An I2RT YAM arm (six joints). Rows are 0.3 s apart.
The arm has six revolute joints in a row. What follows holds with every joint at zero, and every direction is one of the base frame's. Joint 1 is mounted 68 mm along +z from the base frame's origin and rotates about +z. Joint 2 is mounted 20 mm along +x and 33.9 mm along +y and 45.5 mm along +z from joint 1 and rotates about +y. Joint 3 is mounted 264 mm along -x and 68.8 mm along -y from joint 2 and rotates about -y. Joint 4 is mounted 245 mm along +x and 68.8 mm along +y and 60 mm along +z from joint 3 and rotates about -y. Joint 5 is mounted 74 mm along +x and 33.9 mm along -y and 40.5 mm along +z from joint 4 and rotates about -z. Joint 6 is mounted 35.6 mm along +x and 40.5 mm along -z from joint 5 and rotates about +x. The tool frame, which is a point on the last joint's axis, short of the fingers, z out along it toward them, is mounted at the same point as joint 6; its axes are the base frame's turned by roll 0, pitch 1.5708 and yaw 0 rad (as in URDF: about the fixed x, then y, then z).
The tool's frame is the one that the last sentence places.
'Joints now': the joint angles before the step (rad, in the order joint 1, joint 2, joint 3, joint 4, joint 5, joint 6). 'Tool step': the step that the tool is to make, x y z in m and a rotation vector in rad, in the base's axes. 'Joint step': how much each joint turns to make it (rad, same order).
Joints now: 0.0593, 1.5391, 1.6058, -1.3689, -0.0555, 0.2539
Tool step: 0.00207, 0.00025, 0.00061, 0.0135, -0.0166, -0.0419
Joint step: 0.0004, 0.0000, 0.0000, 0.0198, -0.0004, 0.0442
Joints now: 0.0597, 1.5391, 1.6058, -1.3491, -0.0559, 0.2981
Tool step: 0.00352, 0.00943, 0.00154, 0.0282, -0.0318, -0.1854
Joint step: 0.0374, 0.0000, 0.0008, 0.0408, 0.0435, 0.2201
